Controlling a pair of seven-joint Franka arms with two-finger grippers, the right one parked.
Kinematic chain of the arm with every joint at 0, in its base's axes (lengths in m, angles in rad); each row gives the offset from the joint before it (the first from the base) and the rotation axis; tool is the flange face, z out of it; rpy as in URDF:
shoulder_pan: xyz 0 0 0.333 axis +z
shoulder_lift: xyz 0 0 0 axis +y
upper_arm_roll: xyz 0 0 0.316 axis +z
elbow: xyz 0.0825 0 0 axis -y
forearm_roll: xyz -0.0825 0 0.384 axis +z
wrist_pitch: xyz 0 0 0 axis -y
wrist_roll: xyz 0.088 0 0 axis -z
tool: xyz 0 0 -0.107 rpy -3.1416 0 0
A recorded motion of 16 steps. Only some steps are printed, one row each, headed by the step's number.
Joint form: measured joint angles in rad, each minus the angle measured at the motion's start. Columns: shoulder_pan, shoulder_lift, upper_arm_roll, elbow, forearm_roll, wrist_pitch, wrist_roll.
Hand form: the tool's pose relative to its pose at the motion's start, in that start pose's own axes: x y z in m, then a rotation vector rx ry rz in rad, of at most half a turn. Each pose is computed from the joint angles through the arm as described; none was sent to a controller.
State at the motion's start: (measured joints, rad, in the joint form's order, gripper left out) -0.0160 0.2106 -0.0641 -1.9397 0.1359 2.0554 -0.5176
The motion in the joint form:
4: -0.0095 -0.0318 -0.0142 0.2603 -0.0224 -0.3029 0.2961
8: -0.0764 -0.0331 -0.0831 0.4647 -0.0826 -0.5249 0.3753
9: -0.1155 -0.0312 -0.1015 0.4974 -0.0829 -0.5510 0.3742
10: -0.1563 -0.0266 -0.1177 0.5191 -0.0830 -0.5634 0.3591
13: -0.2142 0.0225 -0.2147 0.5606 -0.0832 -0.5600 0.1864
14: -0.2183 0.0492 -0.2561 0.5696 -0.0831 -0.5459 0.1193
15: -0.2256 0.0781 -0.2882 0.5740 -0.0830 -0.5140 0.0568
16: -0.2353 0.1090 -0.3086 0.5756 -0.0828 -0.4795 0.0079
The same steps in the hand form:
4: 0.0047 -0.0005 -0.1166 -0.0029 -0.0125 0.2783
8: -0.0429 0.0565 -0.2034 -0.0547 -0.0366 0.4707
9: -0.0631 0.0812 -0.2185 -0.0556 -0.0279 0.5249
10: -0.0832 0.1062 -0.2279 -0.0565 -0.0197 0.5654
13: -0.1323 0.1768 -0.2283 -0.0698 -0.0255 0.5459
14: -0.1445 0.1988 -0.2216 -0.0793 -0.0341 0.5238
15: -0.1536 0.2204 -0.2128 -0.0960 -0.0357 0.4995
16: -0.1592 0.2394 -0.2008 -0.1109 -0.0401 0.4794

